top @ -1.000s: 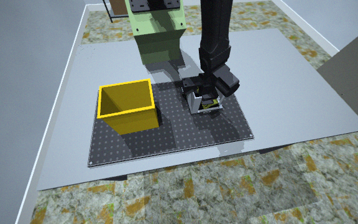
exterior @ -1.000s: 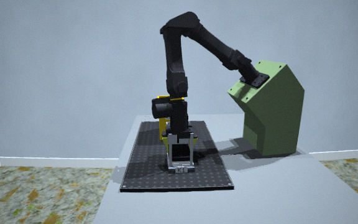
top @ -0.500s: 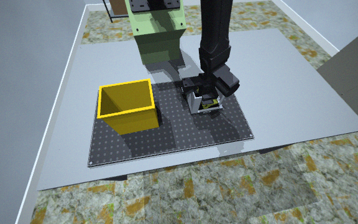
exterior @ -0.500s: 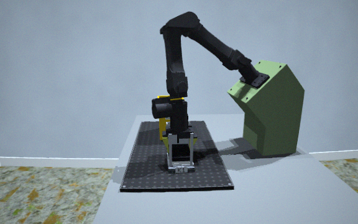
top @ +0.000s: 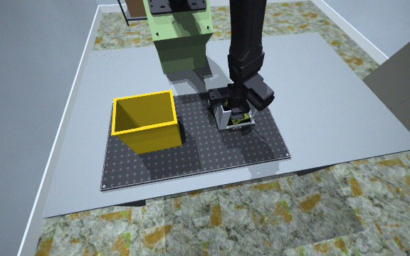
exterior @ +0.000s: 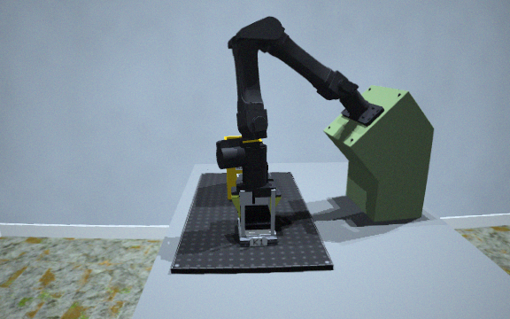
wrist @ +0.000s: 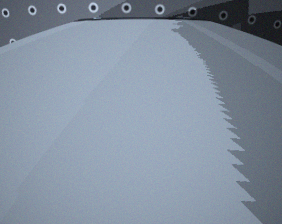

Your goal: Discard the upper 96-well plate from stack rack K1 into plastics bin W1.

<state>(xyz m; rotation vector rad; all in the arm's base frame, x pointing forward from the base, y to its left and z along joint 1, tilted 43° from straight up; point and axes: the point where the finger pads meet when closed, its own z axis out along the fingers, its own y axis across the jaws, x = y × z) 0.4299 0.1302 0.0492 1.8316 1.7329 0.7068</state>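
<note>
My gripper is now right at the black 96-well plate. The rest, counted from my hand: yellow plastics bin W1: 310 mm to the right, 40 mm above; then white 96-well plate: 20 mm below.
</note>
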